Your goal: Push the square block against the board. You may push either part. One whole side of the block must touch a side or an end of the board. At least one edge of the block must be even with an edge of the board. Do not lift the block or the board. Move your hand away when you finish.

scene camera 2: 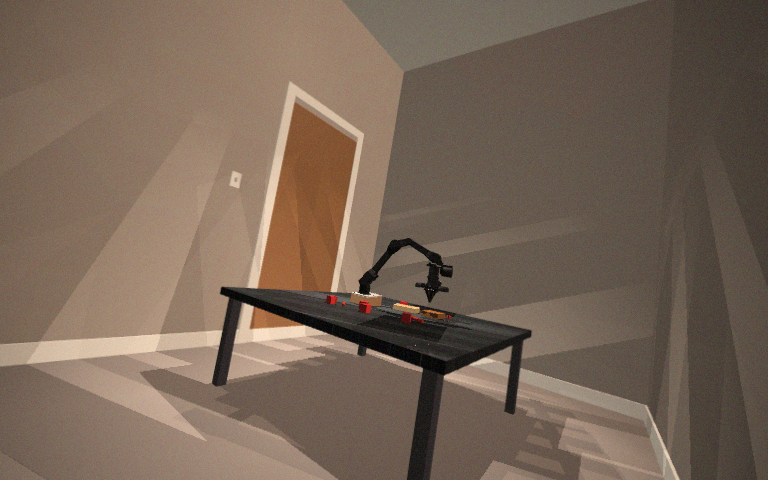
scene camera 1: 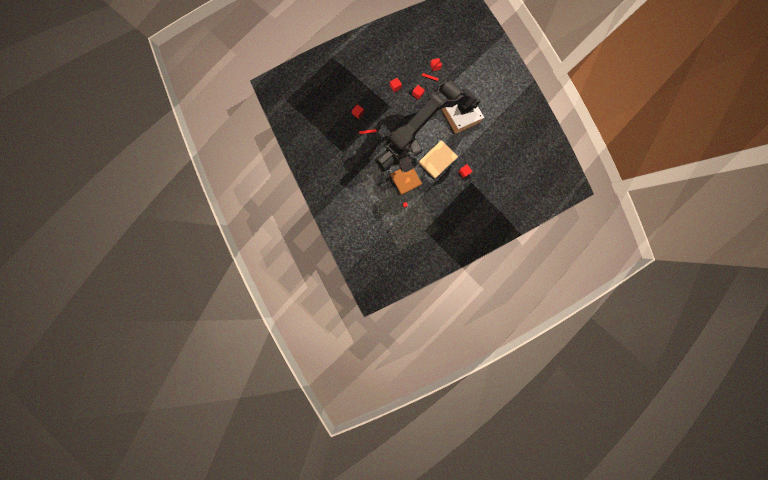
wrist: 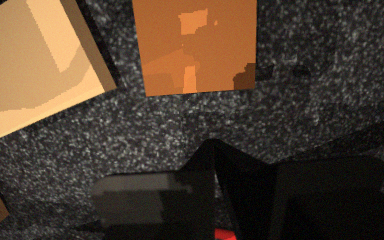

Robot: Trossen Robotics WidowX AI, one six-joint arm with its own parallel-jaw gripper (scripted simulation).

Note:
The gripper is shut, with nothing in its grasp. Also in view: a light tan board and an orange-brown square block.

